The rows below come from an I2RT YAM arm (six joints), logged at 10 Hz.
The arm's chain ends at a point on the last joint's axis. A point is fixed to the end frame.
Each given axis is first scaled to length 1.
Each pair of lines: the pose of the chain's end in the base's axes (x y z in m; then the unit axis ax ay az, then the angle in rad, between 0 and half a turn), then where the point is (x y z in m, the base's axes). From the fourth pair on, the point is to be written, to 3 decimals.
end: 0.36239 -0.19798 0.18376 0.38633 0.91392 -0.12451 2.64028
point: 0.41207 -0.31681 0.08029
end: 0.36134 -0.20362 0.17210 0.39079 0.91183 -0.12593 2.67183
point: 0.40646 -0.32191 0.06596
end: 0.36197 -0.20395 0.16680 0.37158 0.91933 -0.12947 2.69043
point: 0.40826 -0.32126 0.06008
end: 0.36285 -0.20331 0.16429 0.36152 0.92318 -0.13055 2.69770
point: 0.410 -0.320 0.057
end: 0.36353 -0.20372 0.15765 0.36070 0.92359 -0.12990 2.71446
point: 0.409 -0.320 0.049
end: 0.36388 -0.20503 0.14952 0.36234 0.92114 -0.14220 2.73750
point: 0.405 -0.323 0.041
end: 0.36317 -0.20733 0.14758 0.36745 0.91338 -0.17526 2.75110
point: 0.397 -0.332 0.045
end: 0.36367 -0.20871 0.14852 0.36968 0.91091 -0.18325 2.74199
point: 0.397 -0.335 0.048
